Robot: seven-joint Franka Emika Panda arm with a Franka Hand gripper.
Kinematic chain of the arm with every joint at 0, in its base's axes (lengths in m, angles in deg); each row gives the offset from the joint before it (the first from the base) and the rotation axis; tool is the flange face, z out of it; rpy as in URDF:
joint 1: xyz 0 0 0.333 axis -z
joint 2: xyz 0 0 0 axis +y
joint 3: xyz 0 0 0.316 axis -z
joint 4: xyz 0.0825 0 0 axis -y
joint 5: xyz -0.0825 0 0.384 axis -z
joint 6: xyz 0 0 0 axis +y
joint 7: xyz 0.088 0 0 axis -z
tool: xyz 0 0 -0.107 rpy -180 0 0
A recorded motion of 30 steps. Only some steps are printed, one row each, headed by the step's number.
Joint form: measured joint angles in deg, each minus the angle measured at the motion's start. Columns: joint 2, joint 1, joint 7, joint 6, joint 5, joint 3, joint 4.
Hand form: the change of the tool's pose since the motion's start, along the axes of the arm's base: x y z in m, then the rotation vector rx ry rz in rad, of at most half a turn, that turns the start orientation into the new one. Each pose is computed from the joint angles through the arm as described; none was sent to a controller.
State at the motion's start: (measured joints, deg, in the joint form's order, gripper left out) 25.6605 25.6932 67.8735 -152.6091 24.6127 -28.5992 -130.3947
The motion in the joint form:
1: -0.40 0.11 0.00 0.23 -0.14 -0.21 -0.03
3: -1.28 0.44 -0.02 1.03 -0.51 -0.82 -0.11
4: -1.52 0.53 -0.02 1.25 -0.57 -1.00 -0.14
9: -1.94 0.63 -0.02 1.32 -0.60 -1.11 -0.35
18: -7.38 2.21 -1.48 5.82 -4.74 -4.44 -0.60
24: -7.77 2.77 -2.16 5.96 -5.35 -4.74 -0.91
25: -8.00 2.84 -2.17 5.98 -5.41 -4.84 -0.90
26: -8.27 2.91 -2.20 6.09 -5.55 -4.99 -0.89
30: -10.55 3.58 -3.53 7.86 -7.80 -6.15 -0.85
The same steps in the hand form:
1: 0.0004 0.0003 0.0031 -0.0020 -0.0023 -0.0006
3: 0.0006 0.0014 0.0096 -0.0071 -0.0026 -0.0017
4: 0.0006 0.0018 0.0113 -0.0088 -0.0026 -0.0012
9: -0.0001 0.0016 0.0135 -0.0116 -0.0047 -0.0009
18: 0.0006 0.0086 0.0533 -0.0292 -0.0079 -0.0100
24: -0.0007 0.0059 0.0546 -0.0268 -0.0050 -0.0108
25: -0.0003 0.0060 0.0566 -0.0277 -0.0084 -0.0111
26: -0.0001 0.0064 0.0588 -0.0286 -0.0109 -0.0114
30: 0.0000 0.0077 0.0753 -0.0314 -0.0129 -0.0131

